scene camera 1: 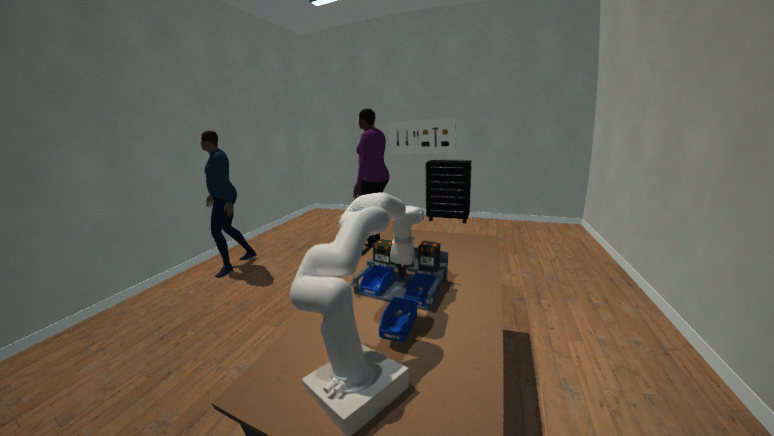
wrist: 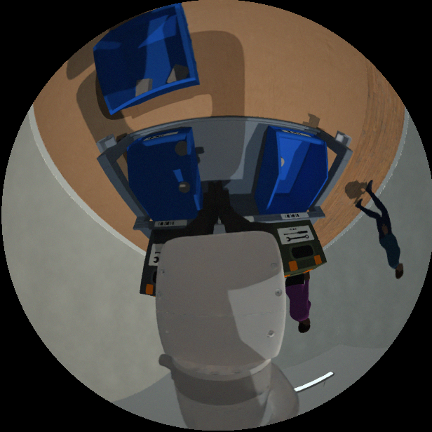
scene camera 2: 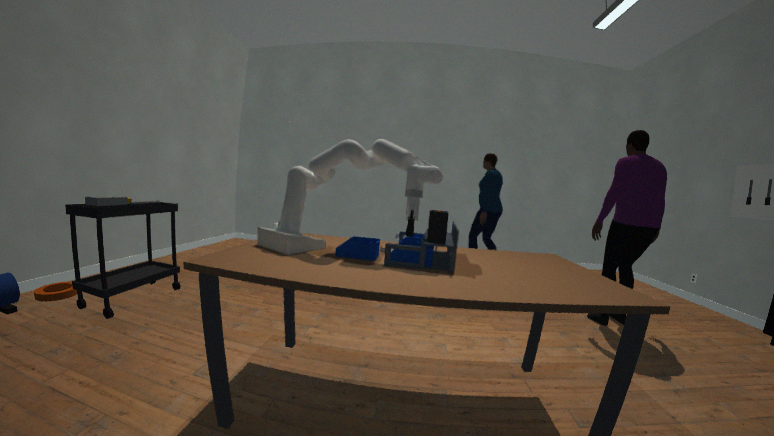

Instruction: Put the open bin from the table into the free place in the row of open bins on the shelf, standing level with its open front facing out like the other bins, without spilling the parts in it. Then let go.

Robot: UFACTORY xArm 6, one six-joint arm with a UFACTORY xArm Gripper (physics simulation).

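Frame: origin at the arm's base, x down, y back, z left, level; centimetres.
Seen in the pictures: gripper, fingertip midpoint: (scene camera 1: 402, 276) (scene camera 2: 409, 236); arm's base, origin of the base link: (scene camera 1: 353, 378) (scene camera 2: 288, 233).
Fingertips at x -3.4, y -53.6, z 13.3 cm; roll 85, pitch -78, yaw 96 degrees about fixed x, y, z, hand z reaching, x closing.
Note:
Pixels of each thing's top centre, then the offset from my fingertips to it. "spot": a spot on its surface instead. Level surfaces: height alone.
- loose blue open bin, surface spot: (scene camera 2: 357, 248) spot: dx +5.4, dy +18.1, dz -14.1 cm
- grey-blue shelf, surface spot: (scene camera 2: 405, 255) spot: dx +5.6, dy -1.9, dz -13.2 cm
- table, its level: dx +9.8 cm
The loose blue open bin (scene camera 1: 398, 319) (scene camera 2: 357, 248) (wrist: 145, 55) stands on the table in front of the shelf, with grey parts inside at its back end in the wrist view. The grey-blue shelf (scene camera 2: 405, 255) (wrist: 220, 145) holds two blue bins. One bin (scene camera 1: 421, 287) (wrist: 162, 175) has small parts in it; the other bin (scene camera 1: 377, 280) (wrist: 300, 170) stands across the free place. My gripper (scene camera 1: 401, 270) (scene camera 2: 410, 232) (wrist: 216, 189) is shut and empty. It points down at the free place between them, toward its back, nearer the bin with parts in the wrist view. The fingertips' exact height is unclear.
Two dark toolboxes, one (scene camera 1: 382, 252) (wrist: 301, 250) and another (scene camera 1: 429, 256) (scene camera 2: 437, 227), stand at the back of the shelf, either side of my gripper. Two people (scene camera 1: 219, 178) (scene camera 1: 372, 157) are beyond the table (scene camera 1: 476, 352) (scene camera 2: 514, 281). A black cart (scene camera 2: 121, 210) stands away from it.

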